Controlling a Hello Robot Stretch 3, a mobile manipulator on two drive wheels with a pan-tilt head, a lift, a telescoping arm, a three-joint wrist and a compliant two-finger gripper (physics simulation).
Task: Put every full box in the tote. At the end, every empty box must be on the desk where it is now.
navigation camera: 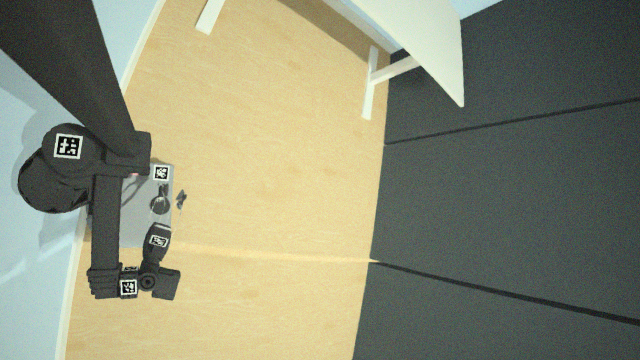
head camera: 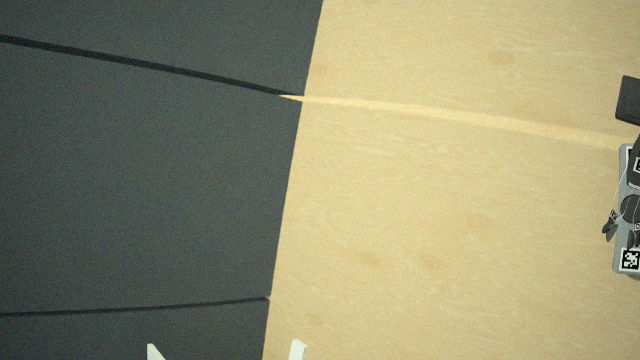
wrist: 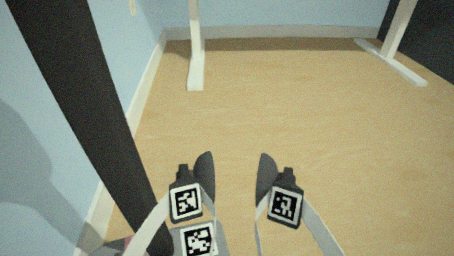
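Note:
My gripper is open, and its two dark fingertips stand apart with floor showing between them in the wrist view. In the head view part of it shows at the right edge, beside the robot's grey base. A white desk stands at the top right of the navigation view; part of its bare top and its legs show. I cannot tell whether it is the desk of the task. No full box, empty box or tote shows in these views.
A dark grey panelled partition rises from the wooden floor. White legs stand on the floor ahead in the wrist view. A light blue wall runs close beside the robot's dark mast.

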